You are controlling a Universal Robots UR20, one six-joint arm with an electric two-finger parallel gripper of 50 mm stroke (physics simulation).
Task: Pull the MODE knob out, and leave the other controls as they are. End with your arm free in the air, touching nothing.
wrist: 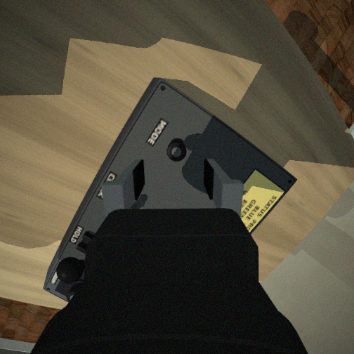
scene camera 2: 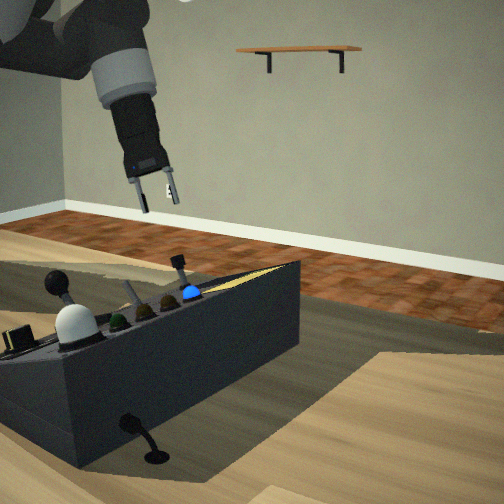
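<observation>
The MODE knob (scene camera 2: 178,261) (wrist: 176,150) has a small black head on a grey stem that stands up from the sloping console. In the wrist view it shows nearly end-on beside the MODE label (wrist: 157,132). My gripper (scene camera 2: 160,207) (wrist: 173,171) is open, with nothing between its fingers. It hangs in the air well above the console (scene camera 2: 190,370) (wrist: 145,117), apart from the knob and the other controls. The gripper body hides the lower part of the console in the wrist view.
The console also bears a black ball lever (scene camera 2: 57,283) (wrist: 70,269), a grey toggle (scene camera 2: 132,293), a white dome (scene camera 2: 76,324), a lit blue lamp (scene camera 2: 191,292), several dark lamps and a yellow status label (wrist: 260,200). A wall shelf (scene camera 2: 299,49) is behind.
</observation>
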